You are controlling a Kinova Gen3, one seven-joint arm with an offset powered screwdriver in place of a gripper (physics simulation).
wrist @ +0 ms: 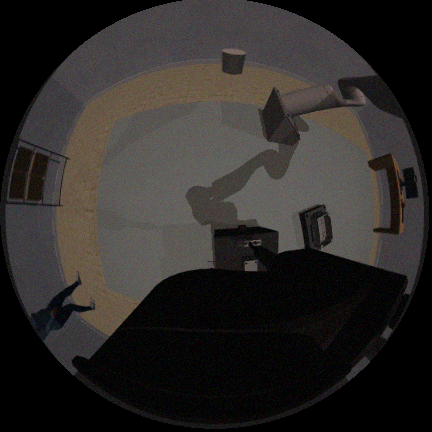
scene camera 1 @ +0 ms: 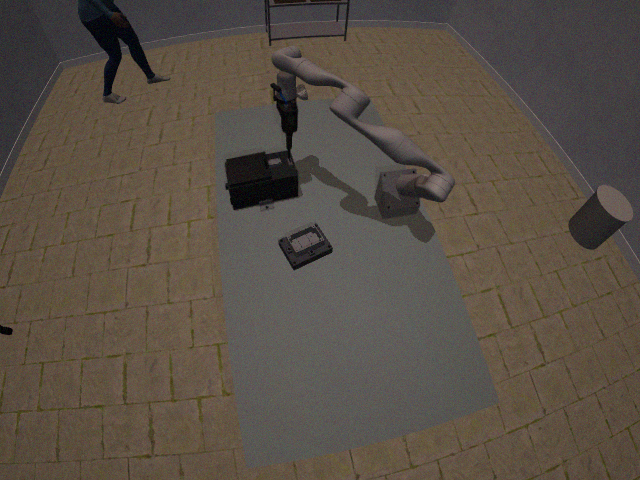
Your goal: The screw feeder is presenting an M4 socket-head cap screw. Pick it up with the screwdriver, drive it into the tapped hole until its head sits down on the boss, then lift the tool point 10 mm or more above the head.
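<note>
The black screw feeder (scene camera 1: pixel 263 191) (wrist: pixel 227 252) stands on the grey mat (scene camera 1: pixel 356 341). My screwdriver (scene camera 1: pixel 289 153) (wrist: pixel 251 244) points down in the scene view, its tip at the feeder's top near the right end. In the wrist view the tip overlaps a small light strip on the feeder. The M4 screw is too small and dark to make out, so I cannot tell whether it is on the bit or whether the bit touches it. The dark workpiece (scene camera 1: pixel 311 253) (wrist: pixel 310 231) with a pale top lies on the mat, apart from the feeder. Its tapped hole cannot be singled out.
The arm's base plate (scene camera 1: pixel 388 206) (wrist: pixel 274 120) stands right of the feeder in the scene view. A grey cylinder (scene camera 1: pixel 594 222) (wrist: pixel 233 63) stands beyond the mat. A person (scene camera 1: pixel 111 41) (wrist: pixel 54 314) and a rack (scene camera 1: pixel 310 37) are at the back. An orange desk (wrist: pixel 397 200) shows in the wrist view.
</note>
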